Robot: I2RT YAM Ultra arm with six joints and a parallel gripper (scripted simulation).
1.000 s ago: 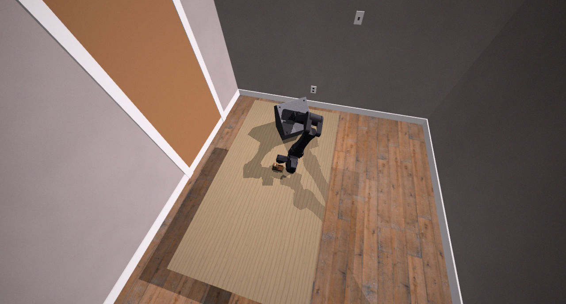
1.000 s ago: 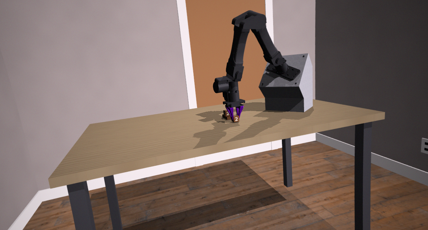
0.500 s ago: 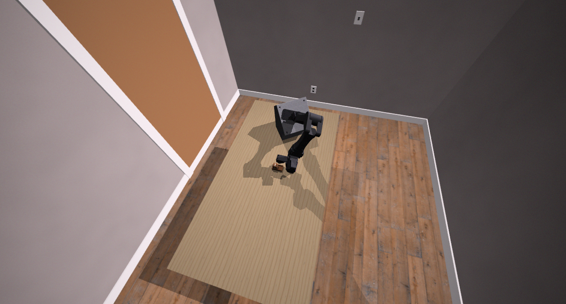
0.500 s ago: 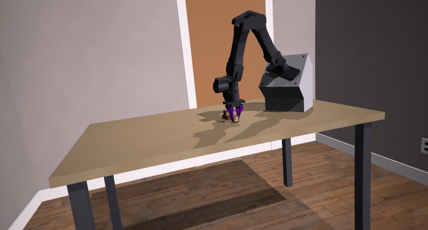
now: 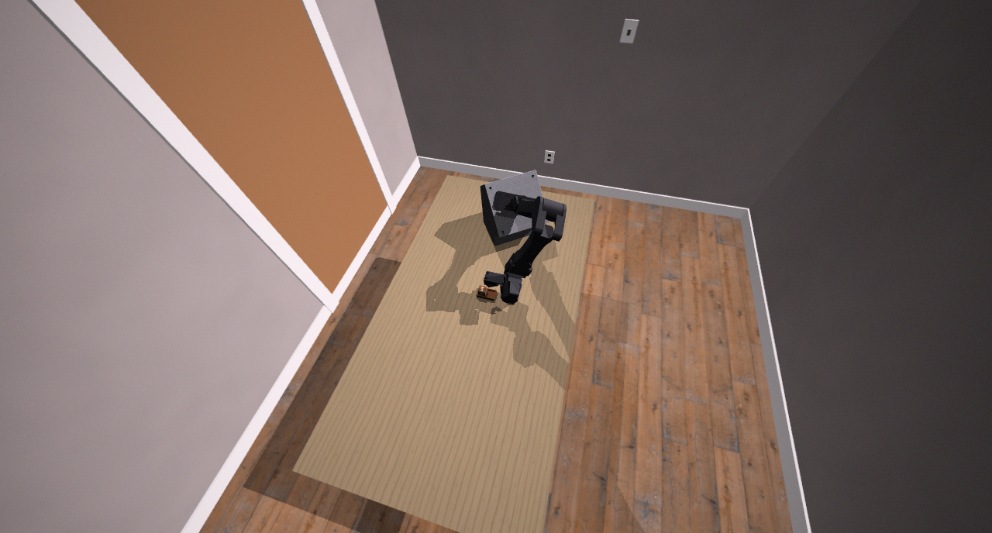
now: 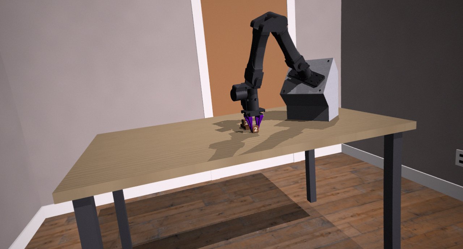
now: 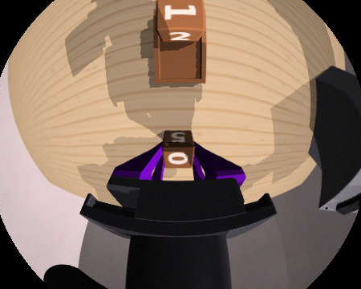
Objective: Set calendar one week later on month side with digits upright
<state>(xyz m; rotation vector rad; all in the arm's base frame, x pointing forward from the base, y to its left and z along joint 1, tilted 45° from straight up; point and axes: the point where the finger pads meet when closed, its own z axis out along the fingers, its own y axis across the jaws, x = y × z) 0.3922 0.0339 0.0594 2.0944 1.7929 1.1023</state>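
Now: hand 110 mm to the left of the brown tray and 10 mm above it.
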